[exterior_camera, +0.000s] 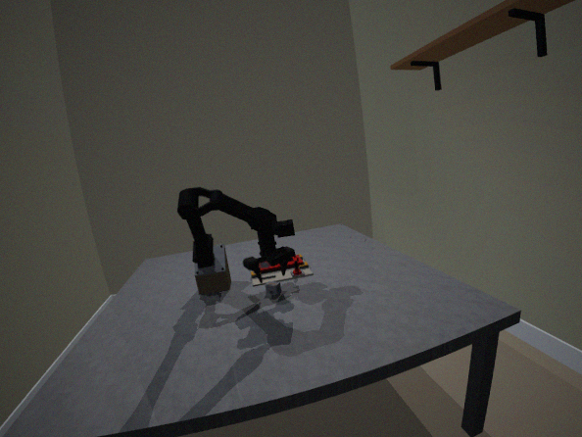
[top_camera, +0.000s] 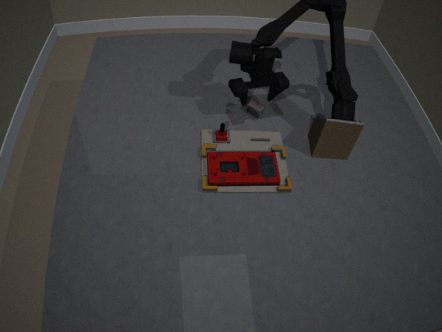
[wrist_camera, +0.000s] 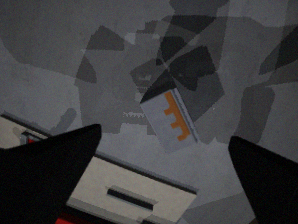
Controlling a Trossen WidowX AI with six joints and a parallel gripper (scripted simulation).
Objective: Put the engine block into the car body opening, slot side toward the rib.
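The engine block lies 1 cm behind my gripper tip, 1 cm to the right of it and 4 cm below it.
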